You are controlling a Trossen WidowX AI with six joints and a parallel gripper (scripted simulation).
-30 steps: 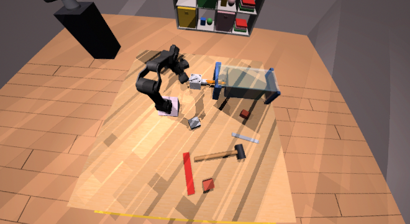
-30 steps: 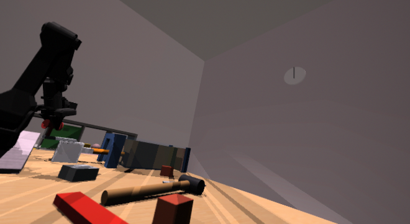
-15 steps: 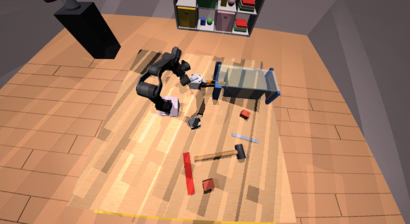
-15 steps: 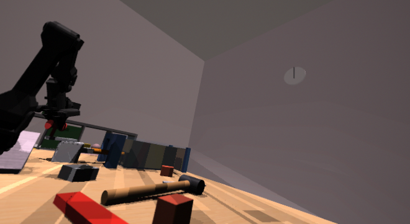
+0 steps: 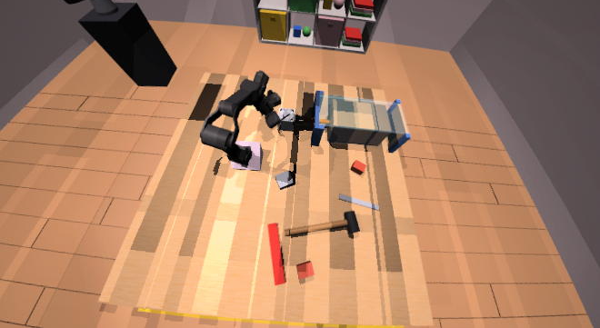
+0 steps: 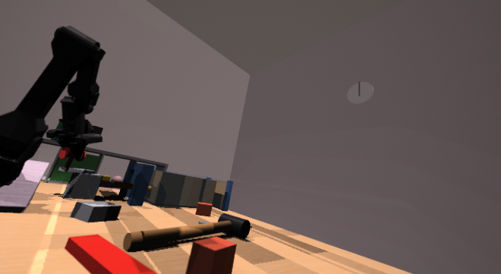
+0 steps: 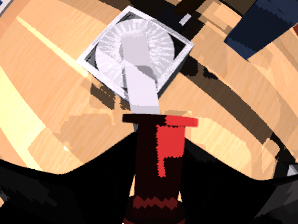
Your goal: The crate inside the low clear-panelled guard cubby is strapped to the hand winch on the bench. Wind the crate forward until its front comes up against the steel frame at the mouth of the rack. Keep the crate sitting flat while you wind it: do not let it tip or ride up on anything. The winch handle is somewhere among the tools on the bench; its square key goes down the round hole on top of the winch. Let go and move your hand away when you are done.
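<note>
Now: the blue steel frame 22 cm ahead of my gripper tip, 5 cm to the left of it and 3 cm below it. Also, from my gripper tip: red grip (1 cm behind, 1 cm to the right); then winch (4 cm ahead, 6 cm to the left, 10 cm below); then winch handle (1 cm ahead, 2 cm to the left, 3 cm below).
</note>
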